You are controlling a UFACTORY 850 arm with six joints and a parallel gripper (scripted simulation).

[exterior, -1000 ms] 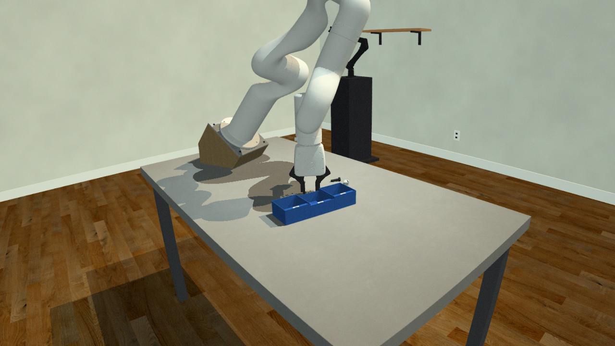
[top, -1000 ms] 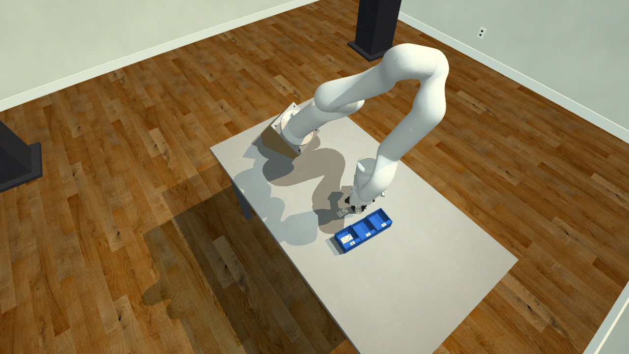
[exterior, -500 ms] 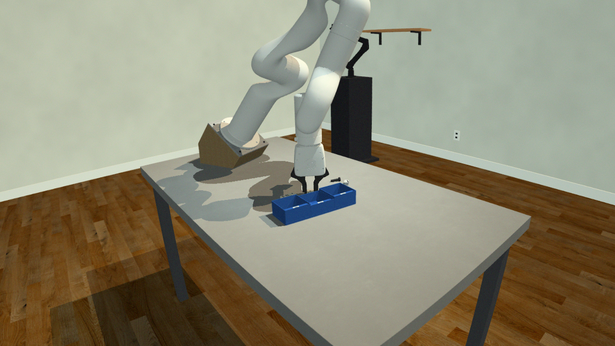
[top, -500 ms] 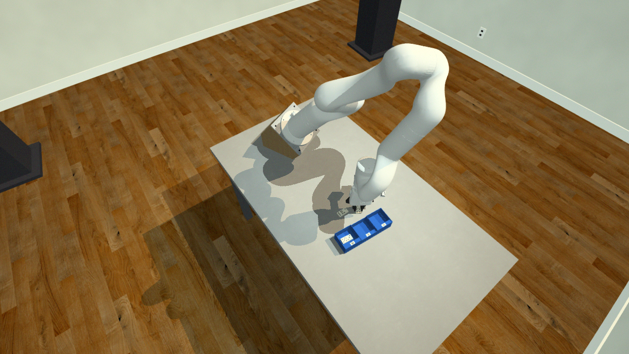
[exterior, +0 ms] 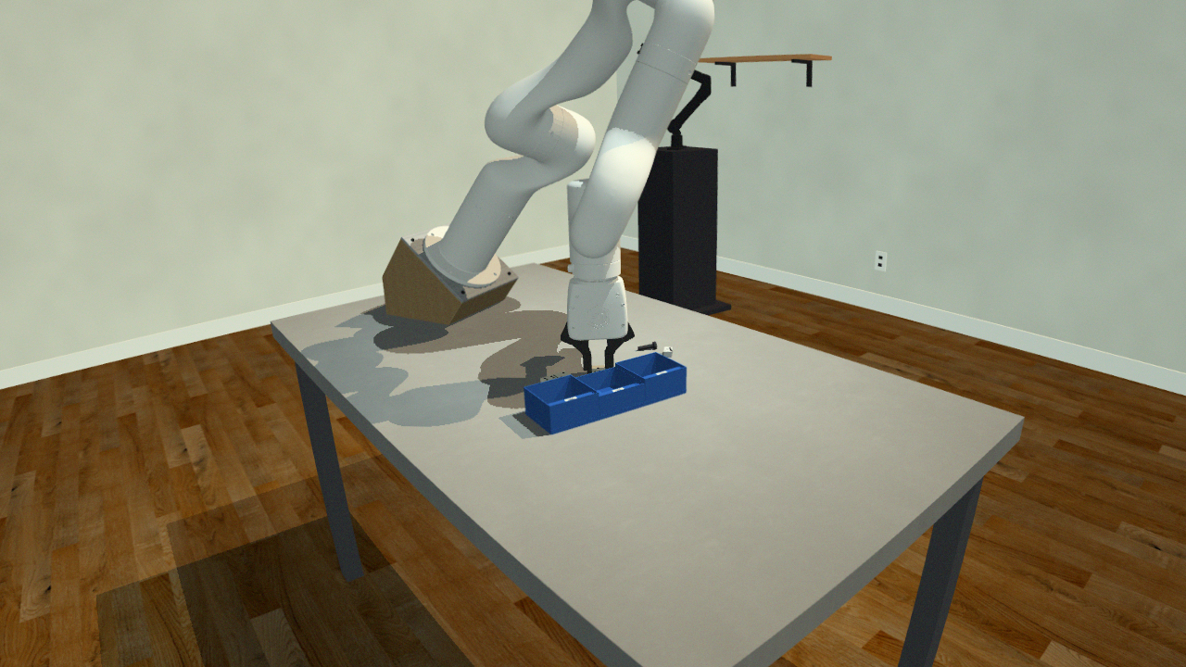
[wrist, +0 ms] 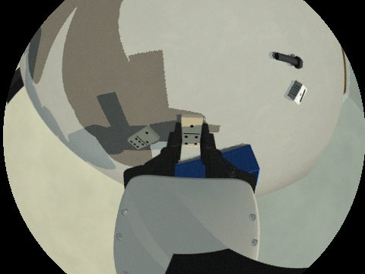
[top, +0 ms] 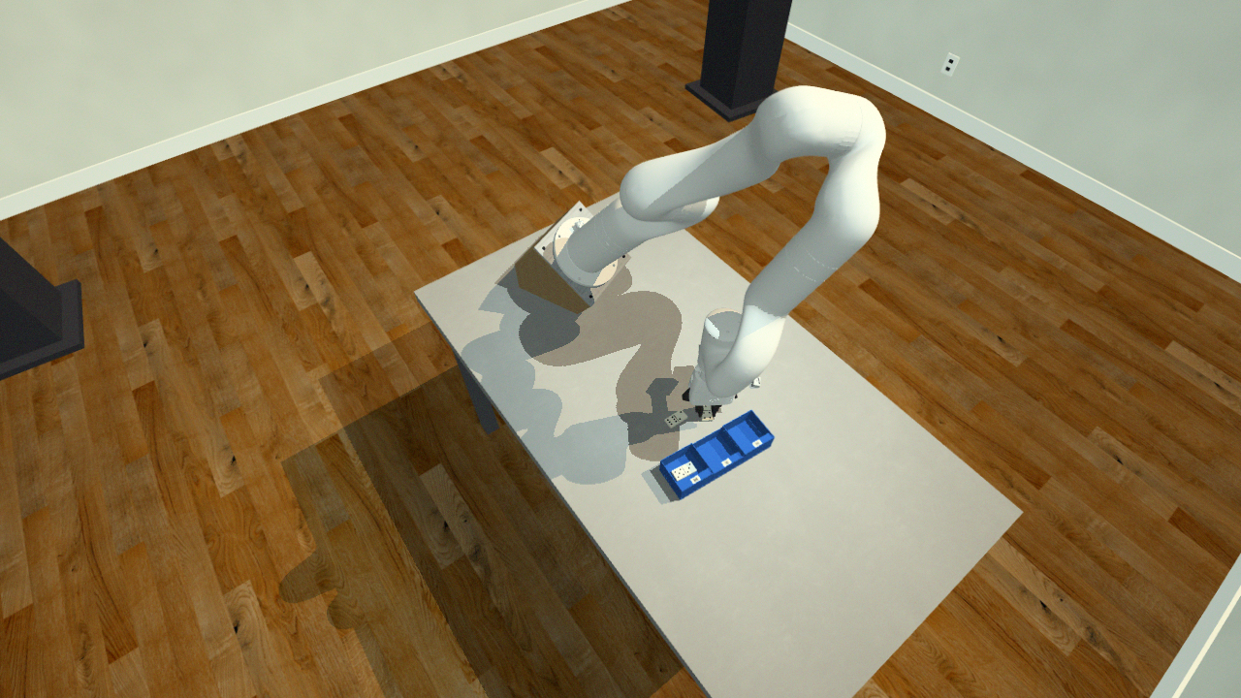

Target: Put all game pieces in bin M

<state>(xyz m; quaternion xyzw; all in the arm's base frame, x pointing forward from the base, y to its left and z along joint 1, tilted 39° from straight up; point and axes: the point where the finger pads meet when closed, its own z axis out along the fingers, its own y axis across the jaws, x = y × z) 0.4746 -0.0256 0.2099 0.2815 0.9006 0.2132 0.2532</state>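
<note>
Now: the white domino 140 mm to the right of my hand, 100 mm ahead of it and 10 mm below it. The rest, counted from my hand: blue three-part bin 110 mm ahead, 50 mm to the right; then white part 160 mm to the left, 10 mm below; then black bolt 150 mm to the left, 40 mm behind, 20 mm below.
</note>
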